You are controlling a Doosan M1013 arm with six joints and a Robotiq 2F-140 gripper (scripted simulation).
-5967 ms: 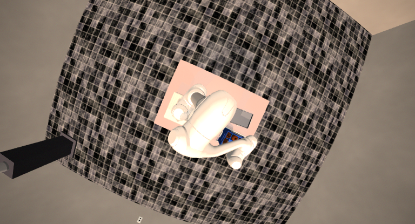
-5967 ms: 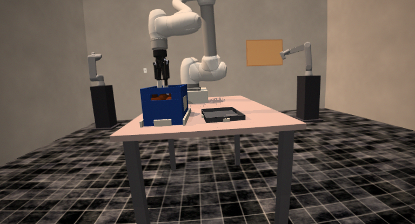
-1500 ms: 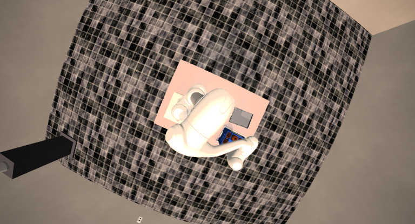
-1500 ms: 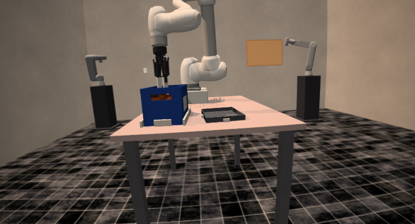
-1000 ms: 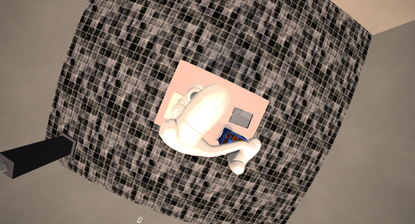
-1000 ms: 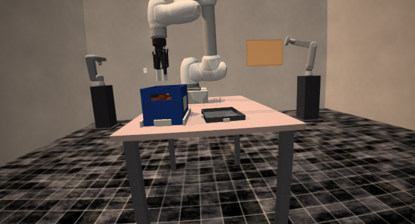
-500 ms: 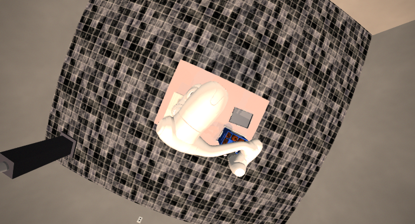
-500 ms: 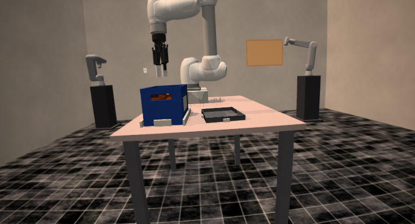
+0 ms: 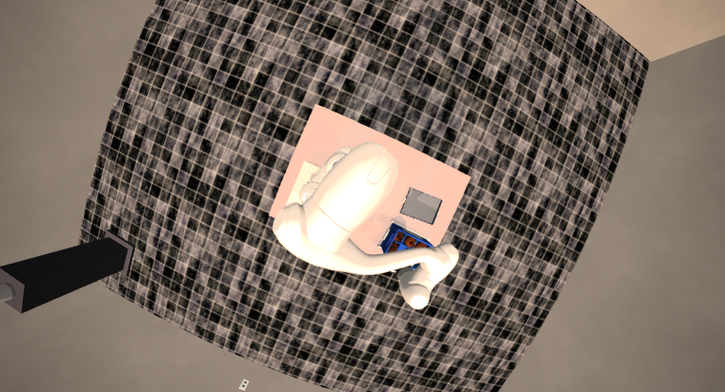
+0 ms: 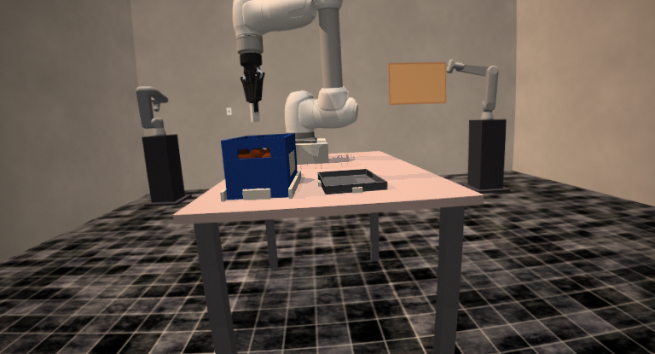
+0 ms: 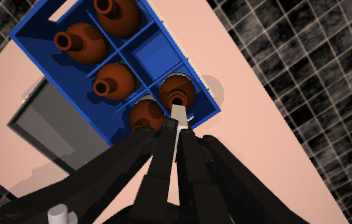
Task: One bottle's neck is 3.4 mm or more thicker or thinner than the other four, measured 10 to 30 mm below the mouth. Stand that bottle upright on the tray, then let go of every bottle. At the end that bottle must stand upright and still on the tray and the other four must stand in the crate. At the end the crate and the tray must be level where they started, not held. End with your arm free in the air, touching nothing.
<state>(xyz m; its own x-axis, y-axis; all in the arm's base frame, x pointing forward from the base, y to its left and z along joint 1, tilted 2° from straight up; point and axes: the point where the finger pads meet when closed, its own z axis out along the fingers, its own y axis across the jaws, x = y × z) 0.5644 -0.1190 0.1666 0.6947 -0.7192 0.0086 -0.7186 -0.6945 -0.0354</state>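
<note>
The bottle lies 8 cm to the left of my hand and 17 cm below it. From my hand the other things lie so: dark tray (8 cm ahead, 32 cm to the left, 25 cm below); blue crate (9 cm ahead, 4 cm to the left, 17 cm below).
</note>
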